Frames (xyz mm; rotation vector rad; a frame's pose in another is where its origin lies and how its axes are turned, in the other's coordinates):
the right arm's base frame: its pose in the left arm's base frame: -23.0 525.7 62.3 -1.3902 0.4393 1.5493
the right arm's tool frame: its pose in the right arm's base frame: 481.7 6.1 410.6 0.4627 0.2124 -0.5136
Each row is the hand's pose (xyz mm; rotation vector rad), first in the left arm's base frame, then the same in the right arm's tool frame.
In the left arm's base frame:
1: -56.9 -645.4 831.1 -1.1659 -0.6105 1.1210
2: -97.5 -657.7 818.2 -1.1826 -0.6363 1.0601
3: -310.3 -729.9 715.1 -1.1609 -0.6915 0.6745
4: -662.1 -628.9 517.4 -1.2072 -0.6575 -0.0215
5: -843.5 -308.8 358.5 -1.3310 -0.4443 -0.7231
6: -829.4 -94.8 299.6 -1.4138 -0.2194 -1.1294
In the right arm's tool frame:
1: -1212.7 -1023.0 -1241.7 -0.4865 -0.8579 -0.2960
2: -1232.5 -985.4 -1254.2 -0.4904 -0.8447 -0.3579
3: -1313.4 -767.6 -1338.8 -0.3700 -0.7462 -0.7021
4: -1360.3 -358.4 -1280.2 -0.2169 -0.3804 -1.2512
5: -1261.6 -73.2 -1016.5 -0.1341 0.2212 -1.6642
6: -1145.2 -16.5 -835.7 -0.1028 0.6753 -1.8066

